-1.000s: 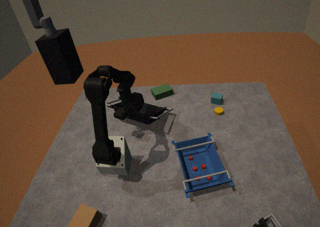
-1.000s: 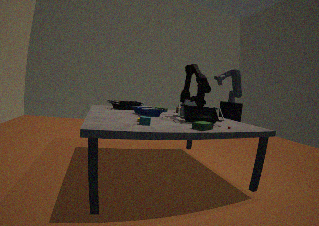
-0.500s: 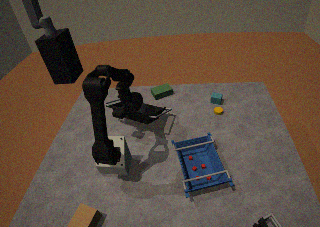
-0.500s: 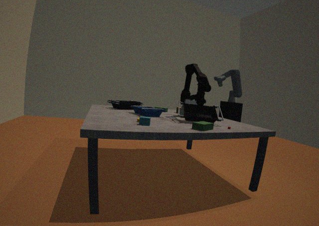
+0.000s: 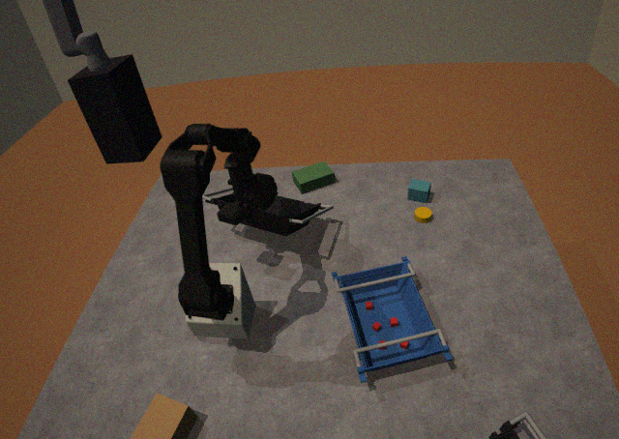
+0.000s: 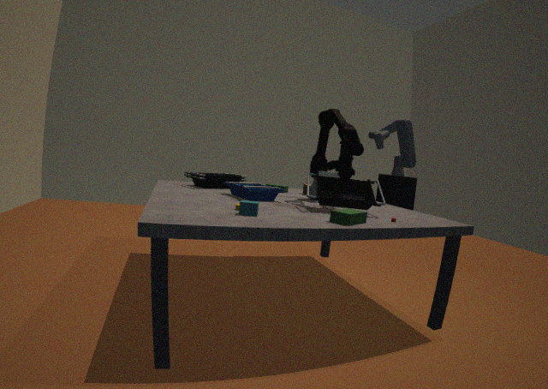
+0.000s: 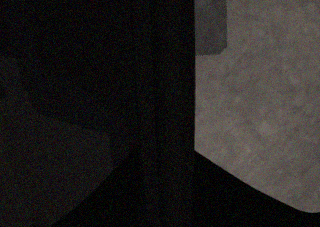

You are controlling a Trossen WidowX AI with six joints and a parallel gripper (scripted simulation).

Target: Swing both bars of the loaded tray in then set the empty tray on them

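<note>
Now: the tray 30 mm ahead of my gripper tip and 70 mm to the left of it. Round my gripper tip: yellow disc 470 mm ahead, 110 mm to the left, 80 mm below; then teal block 460 mm ahead, 210 mm to the left, 70 mm below; then box 90 mm behind, 550 mm to the right, 60 mm below.
</note>
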